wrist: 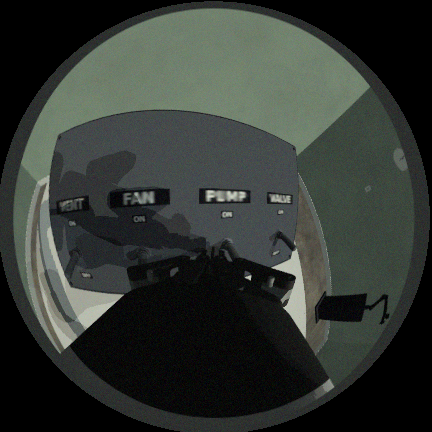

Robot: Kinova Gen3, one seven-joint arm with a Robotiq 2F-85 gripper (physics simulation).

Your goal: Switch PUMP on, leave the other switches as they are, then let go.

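Frame: origin at the arm's base, x ahead, y left, z up, level; centimetres.
Seen in the pictures: gripper, fingertip midpoint: [212, 253].
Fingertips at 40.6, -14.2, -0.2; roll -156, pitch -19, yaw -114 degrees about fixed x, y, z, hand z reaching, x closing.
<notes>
Pixels of each thing's top centre, then the offset from my fingertips to it, as dx, dy, dz. "pt": a spot on its surface instead.
- PUMP label at its top centre: [228, 194] +6.7, -4.3, +2.3
- mark at a spot on its surface: [227, 214] pt +4.3, -3.9, +0.6
- PUMP lever at its top centre: [240, 254] -1.3, -2.6, +2.1
- FAN lever at its top centre: [137, 267] +1.1, +9.2, +2.1
- VENT lever at its top centre: [63, 263] +3.6, +20.9, +2.1
- VALVE lever at its top centre: [294, 239] -3.8, -14.3, +2.1
- FAN label at its top centre: [136, 195] +9.2, +7.5, +2.3
- VENT label at its top centre: [68, 203] +11.6, +19.2, +2.3
- VALVE label at its top centre: [282, 197] +4.2, -16.0, +2.3
The dark grey switch panel [175, 150] fills the middle of the wrist view. The PUMP label [224, 196] sits right of centre, with an ON mark [227, 214] under it. Below, the PUMP lever [229, 247] shows its upper part; its lower end is hidden by my gripper. My gripper [212, 253] is shut and empty, its tips just left of the PUMP lever; whether they touch it I cannot tell. The FAN lever [143, 254] is partly hidden behind the left finger linkage. The VENT lever [74, 260] and the VALVE lever [286, 241] both point down.
The FAN label [139, 198], VENT label [73, 204] and VALVE label [279, 198] are in line with PUMP. A dark shadow lies over the panel's left half. A black box-shaped object with a bent arm [342, 307] is at the lower right, before a green wall.
</notes>
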